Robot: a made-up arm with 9 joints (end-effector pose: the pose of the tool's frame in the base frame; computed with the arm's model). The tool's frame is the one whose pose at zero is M. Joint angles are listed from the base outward.
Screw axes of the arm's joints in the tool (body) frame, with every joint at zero. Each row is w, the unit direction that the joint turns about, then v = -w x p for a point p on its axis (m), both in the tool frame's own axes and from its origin. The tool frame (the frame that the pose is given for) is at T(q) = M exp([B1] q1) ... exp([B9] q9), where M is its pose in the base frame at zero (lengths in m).
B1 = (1, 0, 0, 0, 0.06, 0.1)
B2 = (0, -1, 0, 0, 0, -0.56)
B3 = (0, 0, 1, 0.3, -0.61, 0)
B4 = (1, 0, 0, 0, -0.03, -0.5)
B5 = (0, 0, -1, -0.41, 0.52, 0)
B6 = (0, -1, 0, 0.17, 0, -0.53)
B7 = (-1, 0, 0, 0, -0.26, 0.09)
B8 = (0, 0, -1, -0.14, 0.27, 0)
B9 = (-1, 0, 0, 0, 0.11, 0.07)
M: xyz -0.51 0.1 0 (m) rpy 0 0 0 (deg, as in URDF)
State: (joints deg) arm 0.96 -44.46 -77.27 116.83 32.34 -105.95 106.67 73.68 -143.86
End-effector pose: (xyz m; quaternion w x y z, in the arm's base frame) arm -0.7153 0.9054 -0.7588 0.1516 0.8697 -0.3318 -0.3325
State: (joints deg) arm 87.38 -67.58 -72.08 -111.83 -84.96 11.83 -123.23 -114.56 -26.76
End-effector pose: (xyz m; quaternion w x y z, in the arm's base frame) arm 0.1949 0.6364 0.6911 0.0519 -0.9063 -0.3975 0.1340
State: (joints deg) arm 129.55 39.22 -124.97 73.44 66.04 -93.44 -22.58 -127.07 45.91
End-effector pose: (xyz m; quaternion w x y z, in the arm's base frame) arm 0.2649 -0.6063 0.6606 0.3031 0.0253 0.0249 0.9523
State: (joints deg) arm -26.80 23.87 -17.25 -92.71 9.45 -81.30 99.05 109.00 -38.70
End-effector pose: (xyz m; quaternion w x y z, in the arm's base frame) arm -0.3831 1.3445 -0.0634 0.0490 -0.9759 -0.1745 -0.1214
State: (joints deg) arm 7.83 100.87 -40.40 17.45 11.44 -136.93 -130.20 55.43 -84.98
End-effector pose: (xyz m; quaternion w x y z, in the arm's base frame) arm -0.1092 -0.2009 0.3641 0.4182 -0.4506 -0.5460 0.5691
